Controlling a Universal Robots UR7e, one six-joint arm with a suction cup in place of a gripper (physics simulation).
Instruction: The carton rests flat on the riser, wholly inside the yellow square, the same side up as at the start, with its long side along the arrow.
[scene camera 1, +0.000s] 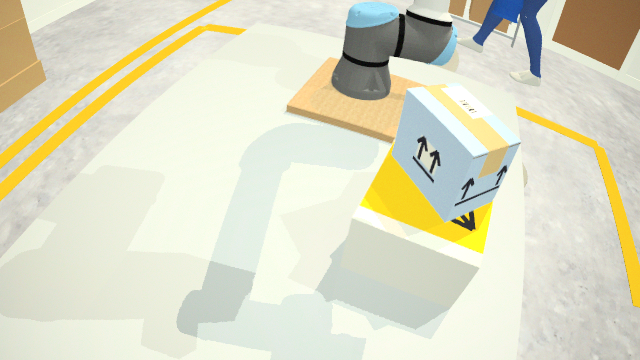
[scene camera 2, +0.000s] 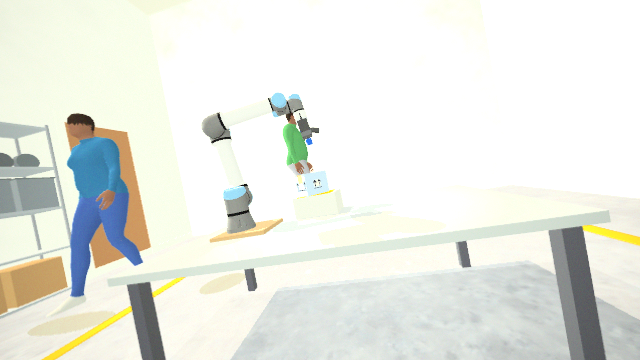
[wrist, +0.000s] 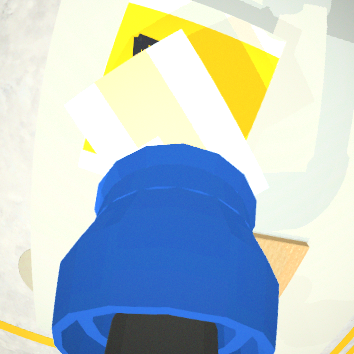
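Note:
The pale blue carton (scene camera 1: 435, 165) (scene camera 2: 316, 183) (wrist: 150, 100) sits upright on the white riser (scene camera 1: 405, 260) (scene camera 2: 317, 206) (wrist: 272, 46), its printed arrows pointing up. It is turned relative to the sides of the yellow square (scene camera 1: 400, 195) (wrist: 230, 65). Its long side looks roughly along the black arrow (scene camera 1: 467, 222) (wrist: 142, 44), whose shaft it hides. Its far bottom edges are hidden, so I cannot tell if it is wholly inside the square. My blue suction cup (scene camera 2: 309, 141) (wrist: 176, 172) is open and empty, well above the carton with a gap between.
The wooden base board (scene camera 1: 325, 107) (scene camera 2: 260, 230) carries my arm beside the riser on the table (scene camera 2: 450, 230). A person in green (scene camera 2: 295, 145) stands behind the cup and riser in scene camera 2. A person in blue (scene camera 2: 97, 170) is at the left near a shelf rack (scene camera 2: 55, 165).

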